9 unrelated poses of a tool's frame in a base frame.
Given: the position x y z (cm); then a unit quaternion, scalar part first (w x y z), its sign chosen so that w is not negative.
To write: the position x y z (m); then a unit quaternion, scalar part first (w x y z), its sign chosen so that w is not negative. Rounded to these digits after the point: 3 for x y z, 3 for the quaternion.
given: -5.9 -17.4 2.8 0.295 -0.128 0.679 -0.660
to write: -0.059 -0.174 0.028 0.295 -0.128 0.679 -0.660
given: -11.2 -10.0 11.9 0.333 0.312 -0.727 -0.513
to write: -0.112 -0.100 0.119 0.333 0.312 -0.727 -0.513
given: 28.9 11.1 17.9 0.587 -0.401 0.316 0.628
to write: 0.289 0.111 0.179 0.587 -0.401 0.316 0.628
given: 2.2 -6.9 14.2 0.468 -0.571 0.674 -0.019
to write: 0.022 -0.069 0.142 0.468 -0.571 0.674 -0.019
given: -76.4 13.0 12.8 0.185 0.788 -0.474 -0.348
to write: -0.764 0.130 0.128 0.185 0.788 -0.474 -0.348
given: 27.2 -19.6 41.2 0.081 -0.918 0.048 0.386
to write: 0.272 -0.196 0.412 0.081 -0.918 0.048 0.386
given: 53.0 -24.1 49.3 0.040 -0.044 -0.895 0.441
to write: 0.530 -0.241 0.493 0.040 -0.044 -0.895 0.441
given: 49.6 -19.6 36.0 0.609 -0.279 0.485 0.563
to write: 0.496 -0.196 0.360 0.609 -0.279 0.485 0.563
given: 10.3 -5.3 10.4 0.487 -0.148 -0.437 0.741
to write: 0.103 -0.053 0.104 0.487 -0.148 -0.437 0.741
